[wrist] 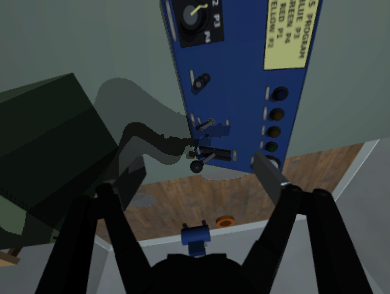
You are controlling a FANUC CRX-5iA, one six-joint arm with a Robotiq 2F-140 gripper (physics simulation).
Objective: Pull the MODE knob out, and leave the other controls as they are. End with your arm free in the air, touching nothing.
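Frame: origin at the arm's base, x left, y back, z up, level; millimetres.
Seen in the pictures: gripper, fingertip midpoint: (198, 163).
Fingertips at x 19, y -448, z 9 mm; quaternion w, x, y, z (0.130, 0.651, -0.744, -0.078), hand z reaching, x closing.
Offsets run from my fingertips to a thing's top centre. "spot": to the spot under its first point.
The blue control panel (235, 100) runs from the top edge down to the middle of the wrist view. A small black knob {dz -199, dx +37, dy -32 mm} (201, 81) stands out near its left edge beside a pale label; the label is too small to read, so I cannot tell if this is the MODE knob. A larger round dial {dz -204, dx +157, dy -41 mm} (191, 16) with a yellow pointer sits above it, by the marks P2, P3 and P4. My gripper (198, 163) is open, with nothing between its fingers. The fingers appear below the knob in the view, spread on both sides of the panel's lower end.
A toggle switch {dz -208, dx -83, dy -31 mm} (207, 124) and a ball-ended lever (196, 166) are on the panel's lower left. Coloured buttons {spot: dz -149, dx -43, dy -183 mm} (276, 114) line its right side, by a yellow program card {dz -147, dx +122, dy -191 mm} (289, 37). A dark green box (55, 120) stands at left. An orange ring (225, 222) lies on the wooden floor.
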